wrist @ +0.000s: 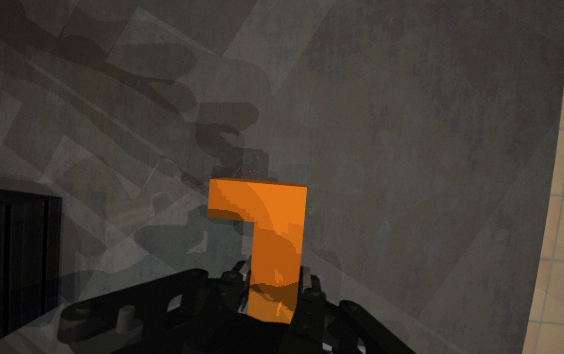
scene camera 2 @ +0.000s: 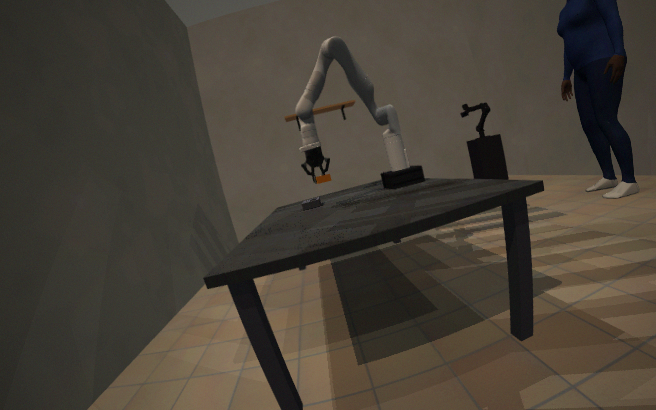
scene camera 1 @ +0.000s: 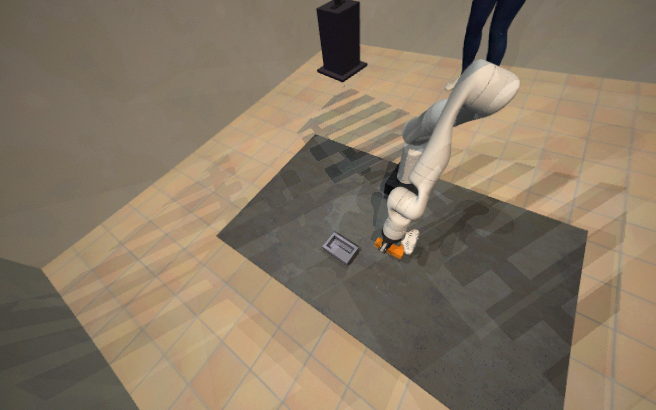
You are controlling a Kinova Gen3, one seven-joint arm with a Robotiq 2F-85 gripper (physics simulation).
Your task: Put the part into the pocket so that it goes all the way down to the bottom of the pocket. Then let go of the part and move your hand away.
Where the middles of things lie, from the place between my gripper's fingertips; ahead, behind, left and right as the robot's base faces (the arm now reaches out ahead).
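Orange L-shaped block [wrist: 277, 209]: 1 cm to the left of my hand, 2 cm behind it and 1 cm above it.
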